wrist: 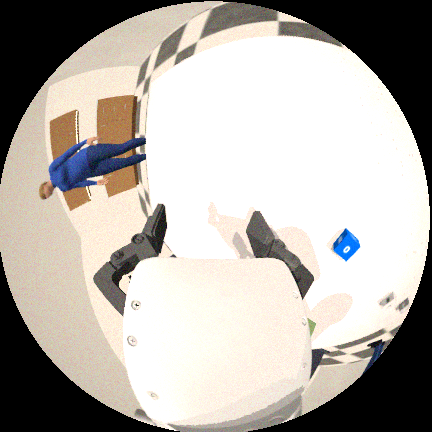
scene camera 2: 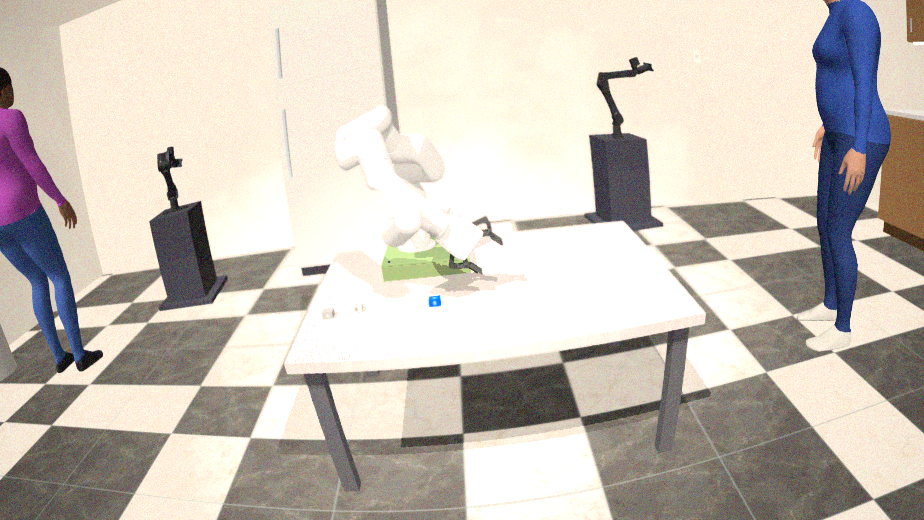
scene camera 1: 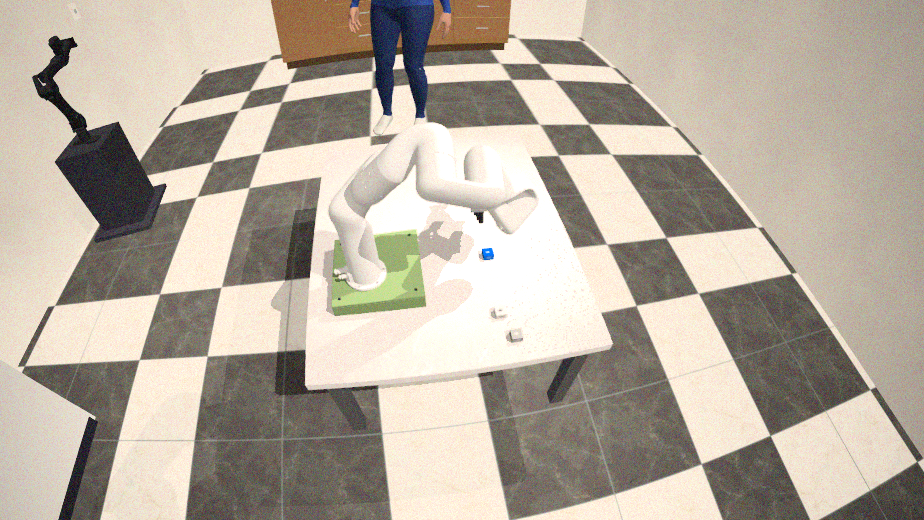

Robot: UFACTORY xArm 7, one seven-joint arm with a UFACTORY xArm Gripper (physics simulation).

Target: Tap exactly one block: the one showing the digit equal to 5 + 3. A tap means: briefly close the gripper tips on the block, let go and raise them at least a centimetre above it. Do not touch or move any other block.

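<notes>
A blue block (scene camera 1: 487, 253) (scene camera 2: 434, 300) (wrist: 346, 245) rests on the white table; its pale marking looks like a 0 in the wrist view, but is small. A white block (scene camera 1: 499, 312) (scene camera 2: 359, 307) (wrist: 386, 299) and a grey block (scene camera 1: 515, 335) (scene camera 2: 328, 313) (wrist: 403, 304) stand close together, apart from the blue one; their digits are too small to read. My gripper (scene camera 2: 490, 256) (wrist: 208, 217) is open and empty, tilted above the table, off to the side of the blue block. In scene camera 1 the arm hides most of it.
The arm stands on a green base plate (scene camera 1: 381, 302) (scene camera 2: 413, 268) on the white table (scene camera 1: 413, 349) (scene camera 2: 581, 310). A person in blue (scene camera 1: 400, 38) (scene camera 2: 847, 97) (wrist: 75, 170) stands beyond one table end. Black arms on pedestals (scene camera 2: 184, 252) (scene camera 2: 620, 174) stand behind the table.
</notes>
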